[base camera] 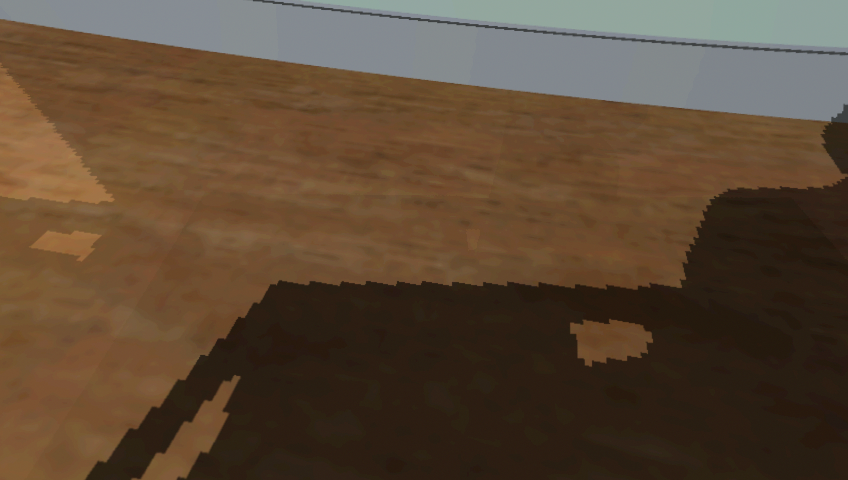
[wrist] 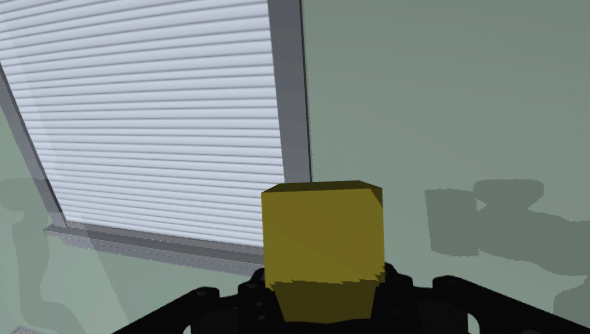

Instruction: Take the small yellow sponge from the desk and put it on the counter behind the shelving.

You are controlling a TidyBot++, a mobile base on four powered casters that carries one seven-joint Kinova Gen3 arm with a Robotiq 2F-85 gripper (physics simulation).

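Places are measured from the arm's base along level axes (x ahead, y left, z up), in millimetres.
Where they show: gripper, fingertip midpoint: (wrist: 322, 274).
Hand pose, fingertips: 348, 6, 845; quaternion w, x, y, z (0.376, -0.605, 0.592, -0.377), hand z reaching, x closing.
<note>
Each offset is from my fingertips to the centre of the thing, as dx, dy, dz. "spot": to the spot under its first point. Level surfaces: height alone.
The small yellow sponge @(-16, +0, +6) (wrist: 324, 235) is a yellow block at the lower middle of the wrist view. My gripper (wrist: 322, 274) is shut on it, with one black finger on each side, and holds it up in front of a wall. The sponge's lower part is in shadow. The desk, the counter and the shelving do not show in either view.
In the wrist view a window @(spot: +540, +354, -66) (wrist: 160, 125) with white blinds and a grey sill (wrist: 165, 248) is set in a green wall (wrist: 440, 100). In the base view a wooden floor @(dz -1241) (base camera: 357, 178) with dark shadows meets a grey baseboard (base camera: 368, 44) along the wall.
</note>
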